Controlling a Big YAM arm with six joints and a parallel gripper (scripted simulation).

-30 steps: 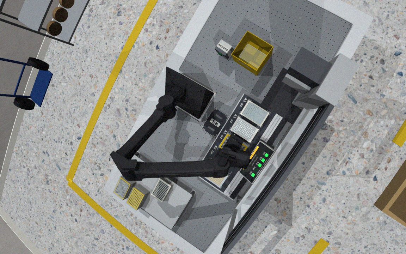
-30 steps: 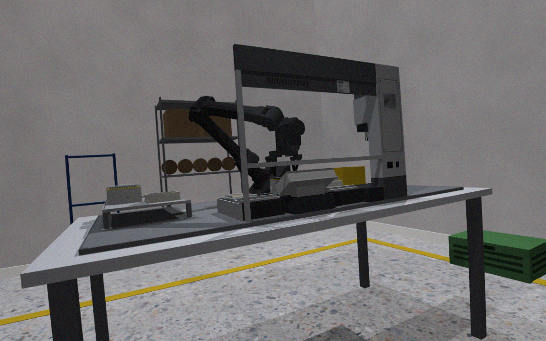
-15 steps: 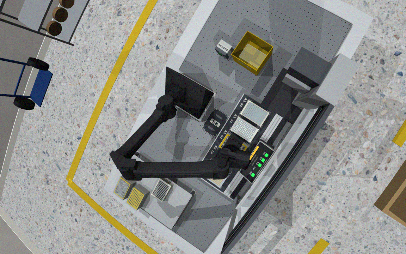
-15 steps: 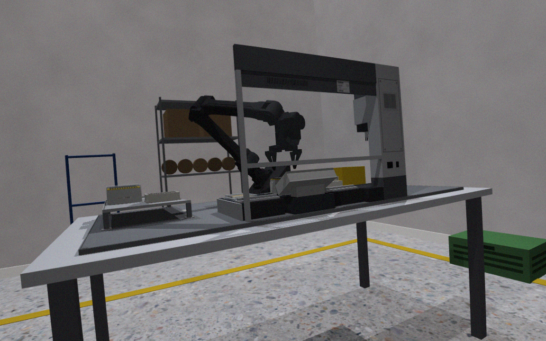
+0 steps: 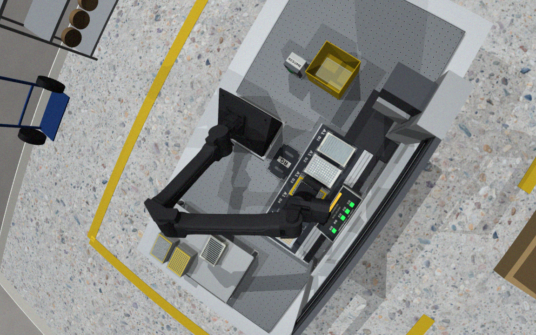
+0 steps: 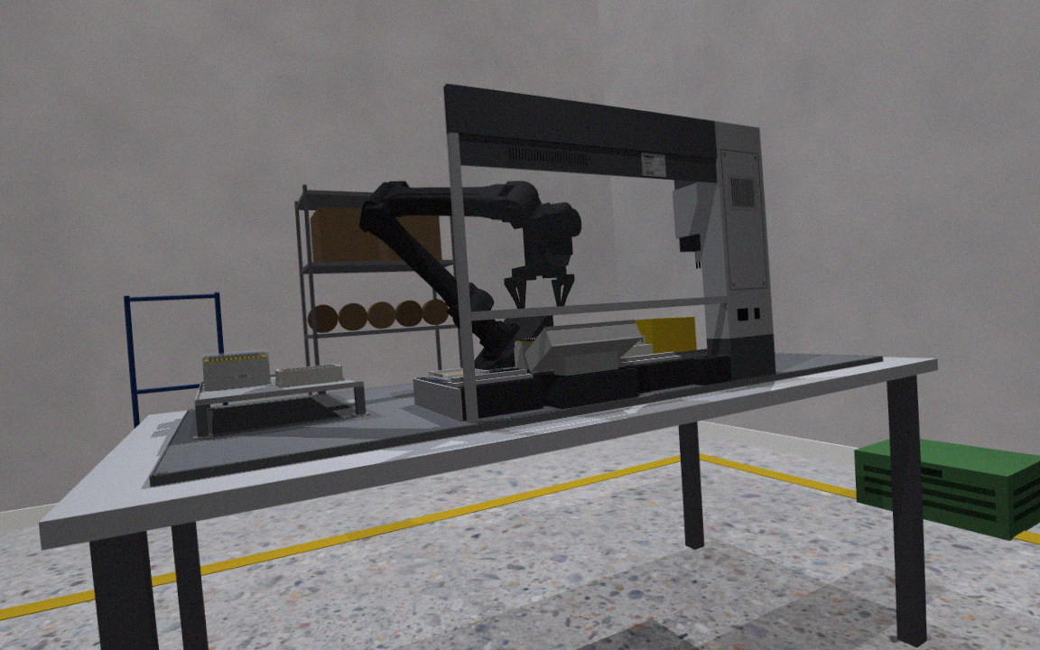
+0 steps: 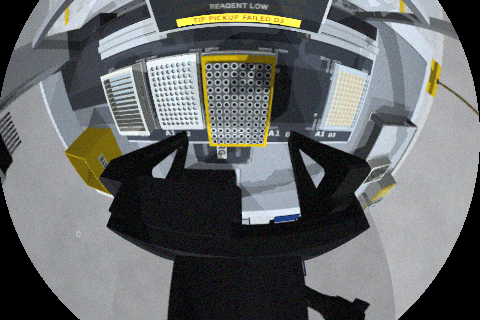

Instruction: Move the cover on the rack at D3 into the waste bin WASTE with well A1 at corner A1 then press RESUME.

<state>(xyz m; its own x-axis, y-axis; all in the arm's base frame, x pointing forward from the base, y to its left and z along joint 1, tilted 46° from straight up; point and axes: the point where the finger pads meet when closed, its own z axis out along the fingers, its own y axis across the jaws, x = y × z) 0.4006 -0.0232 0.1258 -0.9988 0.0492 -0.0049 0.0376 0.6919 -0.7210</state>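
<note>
My gripper is now 30 cm past the resume box, 41 cm to the right of it and 11 cm above it. The rest, counted from my hand: plate 1 cm ahead, 10 cm to the left, 12 cm below; then frame bar 19 cm ahead, 4 cm to the left, 1 cm below; then tip rack 1 cm to the right, 8 cm below.
</note>
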